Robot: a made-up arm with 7 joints.
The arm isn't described. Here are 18 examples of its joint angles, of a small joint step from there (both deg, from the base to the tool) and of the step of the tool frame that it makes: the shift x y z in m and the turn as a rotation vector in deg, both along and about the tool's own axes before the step.
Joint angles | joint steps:
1: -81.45 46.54 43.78 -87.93 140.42 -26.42 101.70 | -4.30 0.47 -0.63 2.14 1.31 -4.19 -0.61
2: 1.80 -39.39 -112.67 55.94 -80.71 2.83 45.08 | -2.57 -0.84 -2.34 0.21 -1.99 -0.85 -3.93
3: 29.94 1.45 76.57 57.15 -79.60 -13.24 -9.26 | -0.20 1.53 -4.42 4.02 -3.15 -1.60 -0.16
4: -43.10 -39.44 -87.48 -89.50 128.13 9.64 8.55 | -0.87 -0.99 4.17 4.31 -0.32 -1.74 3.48
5: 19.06 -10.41 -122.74 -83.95 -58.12 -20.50 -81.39 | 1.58 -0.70 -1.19 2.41 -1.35 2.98 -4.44
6: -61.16 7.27 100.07 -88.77 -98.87 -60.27 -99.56 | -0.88 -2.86 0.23 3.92 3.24 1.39 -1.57
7: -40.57 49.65 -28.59 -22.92 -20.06 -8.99 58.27 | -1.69 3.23 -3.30 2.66 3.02 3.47 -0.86
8: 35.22 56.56 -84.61 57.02 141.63 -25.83 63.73 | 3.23 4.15 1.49 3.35 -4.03 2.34 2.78
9: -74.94 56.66 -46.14 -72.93 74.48 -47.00 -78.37 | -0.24 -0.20 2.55 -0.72 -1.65 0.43 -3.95
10: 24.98 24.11 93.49 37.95 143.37 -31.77 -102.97 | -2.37 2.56 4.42 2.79 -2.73 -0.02 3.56
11: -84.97 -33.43 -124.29 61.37 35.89 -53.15 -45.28 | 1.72 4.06 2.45 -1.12 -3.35 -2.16 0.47
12: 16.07 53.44 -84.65 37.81 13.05 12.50 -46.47 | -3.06 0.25 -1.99 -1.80 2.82 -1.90 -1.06
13: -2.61 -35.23 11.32 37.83 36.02 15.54 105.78 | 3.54 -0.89 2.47 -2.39 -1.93 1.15 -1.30
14: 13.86 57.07 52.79 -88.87 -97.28 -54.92 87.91 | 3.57 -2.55 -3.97 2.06 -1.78 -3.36 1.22
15: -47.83 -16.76 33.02 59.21 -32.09 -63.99 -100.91 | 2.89 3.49 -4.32 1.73 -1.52 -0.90 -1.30
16: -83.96 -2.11 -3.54 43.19 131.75 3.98 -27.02 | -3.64 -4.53 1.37 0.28 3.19 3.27 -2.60
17: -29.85 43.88 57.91 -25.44 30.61 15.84 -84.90 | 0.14 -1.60 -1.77 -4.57 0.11 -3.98 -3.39
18: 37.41 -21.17 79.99 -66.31 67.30 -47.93 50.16 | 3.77 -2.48 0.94 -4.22 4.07 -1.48 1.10
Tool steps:
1: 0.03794 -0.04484 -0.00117 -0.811 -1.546 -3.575
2: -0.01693 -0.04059 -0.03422 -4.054 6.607 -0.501
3: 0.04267 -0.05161 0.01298 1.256 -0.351 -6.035
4: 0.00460 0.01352 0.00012 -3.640 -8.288 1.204
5: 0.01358 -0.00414 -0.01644 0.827 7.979 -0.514
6: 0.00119 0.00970 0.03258 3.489 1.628 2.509
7: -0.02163 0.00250 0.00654 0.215 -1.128 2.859
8: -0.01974 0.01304 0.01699 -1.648 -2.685 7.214
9: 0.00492 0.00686 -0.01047 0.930 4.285 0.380
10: 0.06680 0.00113 -0.00727 -2.295 -3.047 -6.820
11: 0.00924 -0.04555 -0.00917 3.241 0.273 -7.629
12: 0.00545 -0.00285 0.00522 -1.386 -0.684 -1.856
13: 0.02854 -0.03416 -0.00822 1.206 3.500 -6.659
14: -0.04223 0.00586 -0.01879 -1.746 4.575 1.362
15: -0.00471 -0.00659 0.03564 -3.284 -1.979 -3.204
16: -0.05781 0.10918 -0.03246 -8.058 -0.678 6.889
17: -0.00220 -0.00280 -0.02529 -0.347 3.027 1.172
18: 0.04203 -0.02632 -0.00285 -0.578 -0.166 -6.319
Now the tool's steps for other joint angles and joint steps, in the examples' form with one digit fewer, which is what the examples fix.
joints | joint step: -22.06 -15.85 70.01 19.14 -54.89 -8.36 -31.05 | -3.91 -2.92 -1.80 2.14 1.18 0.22 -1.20
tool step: 0.0610 -0.0070 0.0619 2.65 -7.31 -1.96
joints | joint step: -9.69 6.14 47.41 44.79 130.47 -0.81 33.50 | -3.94 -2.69 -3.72 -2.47 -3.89 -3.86 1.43
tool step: 0.0162 -0.0047 0.0845 -1.35 -5.49 -2.93
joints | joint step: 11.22 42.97 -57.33 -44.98 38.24 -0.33 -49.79 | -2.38 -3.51 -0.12 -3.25 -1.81 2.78 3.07
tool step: 0.0402 0.0094 -0.0047 0.36 2.75 -0.34
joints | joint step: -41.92 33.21 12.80 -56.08 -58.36 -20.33 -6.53 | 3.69 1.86 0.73 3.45 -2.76 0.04 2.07
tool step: -0.0594 0.0211 -0.0249 0.11 1.41 2.68
